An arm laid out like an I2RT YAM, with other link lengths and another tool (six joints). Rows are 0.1 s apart.
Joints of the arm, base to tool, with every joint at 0 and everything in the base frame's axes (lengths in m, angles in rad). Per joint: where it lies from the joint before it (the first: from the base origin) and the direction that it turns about. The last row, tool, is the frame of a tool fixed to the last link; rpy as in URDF.
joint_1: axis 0 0 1 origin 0 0 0.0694
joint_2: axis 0 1 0 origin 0.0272 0.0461 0.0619
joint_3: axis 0 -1 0 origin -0.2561 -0.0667 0
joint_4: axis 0 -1 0 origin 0.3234 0.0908 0.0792
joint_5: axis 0 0 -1 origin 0.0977 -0.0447 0.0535
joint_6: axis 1 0 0 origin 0.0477 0 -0.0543
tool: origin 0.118 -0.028 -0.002 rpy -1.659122 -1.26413 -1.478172
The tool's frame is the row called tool.
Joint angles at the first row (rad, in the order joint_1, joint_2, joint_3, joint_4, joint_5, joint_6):
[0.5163, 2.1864, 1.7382, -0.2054, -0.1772, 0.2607]
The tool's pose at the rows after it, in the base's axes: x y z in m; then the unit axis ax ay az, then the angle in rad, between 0 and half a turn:
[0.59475, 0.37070, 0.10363, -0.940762, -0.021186, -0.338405, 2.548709]
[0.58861, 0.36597, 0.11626, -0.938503, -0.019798, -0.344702, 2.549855]
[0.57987, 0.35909, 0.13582, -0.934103, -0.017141, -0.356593, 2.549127]
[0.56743, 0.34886, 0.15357, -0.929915, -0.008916, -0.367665, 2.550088]
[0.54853, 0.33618, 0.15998, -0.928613, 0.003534, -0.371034, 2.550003]
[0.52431, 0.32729, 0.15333, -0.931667, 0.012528, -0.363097, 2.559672]
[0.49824, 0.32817, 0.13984, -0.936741, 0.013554, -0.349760, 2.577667]
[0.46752, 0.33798, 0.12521, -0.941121, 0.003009, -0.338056, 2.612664]
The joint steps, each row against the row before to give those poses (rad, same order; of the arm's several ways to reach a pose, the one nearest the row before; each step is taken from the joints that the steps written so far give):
[0.0015, -0.0206, -0.0225, -0.0031, 0.0053, 0.0000]
[0.0004, -0.0477, -0.0359, -0.0011, 0.0081, 0.0004]
[0.0008, -0.0705, -0.0515, 0.0027, 0.0129, 0.0019]
[0.0004, -0.0847, -0.0706, 0.0057, 0.0183, 0.0103]
[0.0011, -0.0950, -0.1037, 0.0156, 0.0153, 0.0206]
[0.0115, -0.0824, -0.1064, 0.0061, 0.0175, 0.0202]
[0.0305, -0.0542, -0.0832, -0.0023, 0.0264, 0.0172]
[0.0572, -0.0396, -0.0671, -0.0103, 0.0503, 0.0084]

